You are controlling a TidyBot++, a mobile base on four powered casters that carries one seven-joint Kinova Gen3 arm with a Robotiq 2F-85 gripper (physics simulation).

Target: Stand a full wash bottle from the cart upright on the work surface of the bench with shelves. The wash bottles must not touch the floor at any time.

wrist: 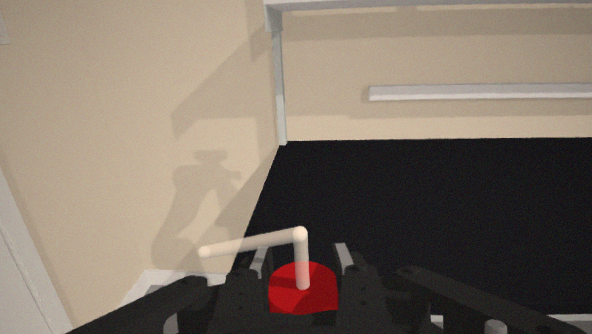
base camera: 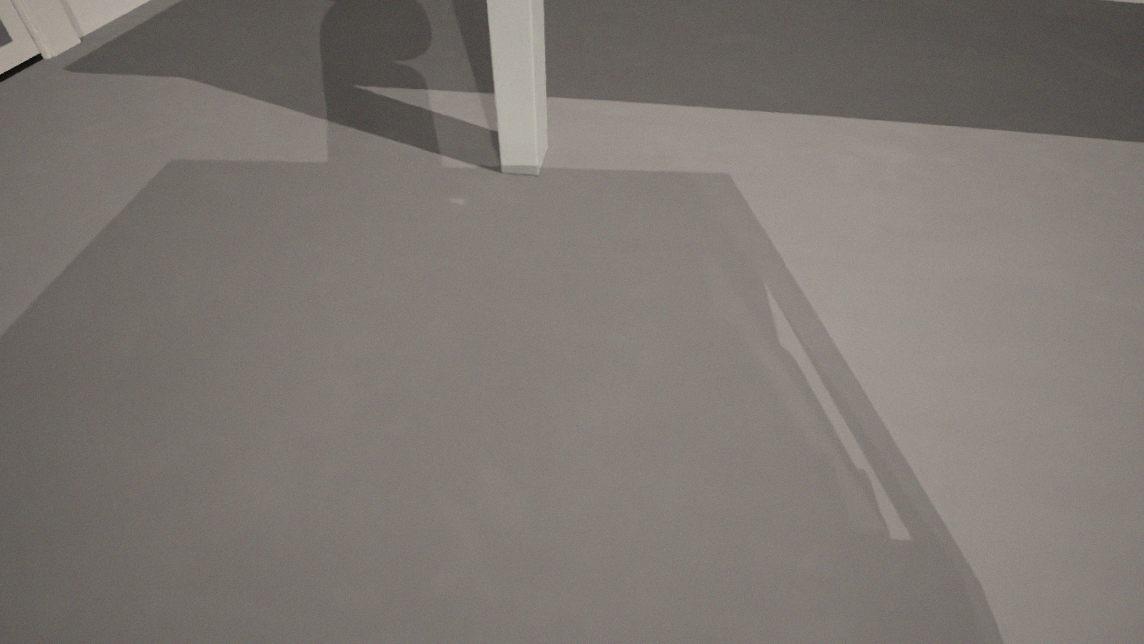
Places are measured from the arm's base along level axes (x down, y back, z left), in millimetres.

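Where they show: gripper, fingertip midpoint: (wrist: 302, 263).
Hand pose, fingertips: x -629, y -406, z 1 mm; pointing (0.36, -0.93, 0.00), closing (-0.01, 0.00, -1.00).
Observation:
After its pixels a point has its place.
A wash bottle (wrist: 304, 295) @[z 0, x -638, y -375 mm] with a red cap and a bent whitish spout is between the fingers of my gripper (wrist: 302, 263) @[z 1, x -629, y -406 mm], which is shut on it. Its spout points left in the wrist view; its body is hidden below the cap. The black work surface (wrist: 425, 210) @[z -271, x -366, y -876 mm] of the bench lies beyond and to the right of the bottle in the wrist view. How high the bottle is above the surface cannot be told. The cart does not show in either view.
A grey upright post (wrist: 280, 90) @[z 56, x -560, y -1353 mm] stands at the bench's back left corner, under a shelf (wrist: 425, 5). A pale rail (wrist: 480, 92) @[z -599, x -536, y -1306 mm] runs along the back wall. A bench leg (base camera: 520, 88) @[z 77, x 302, y -671 mm] stands on the floor ahead of the base. A door (wrist: 20, 270) @[z 827, x -157, y -966 mm] is at far left.

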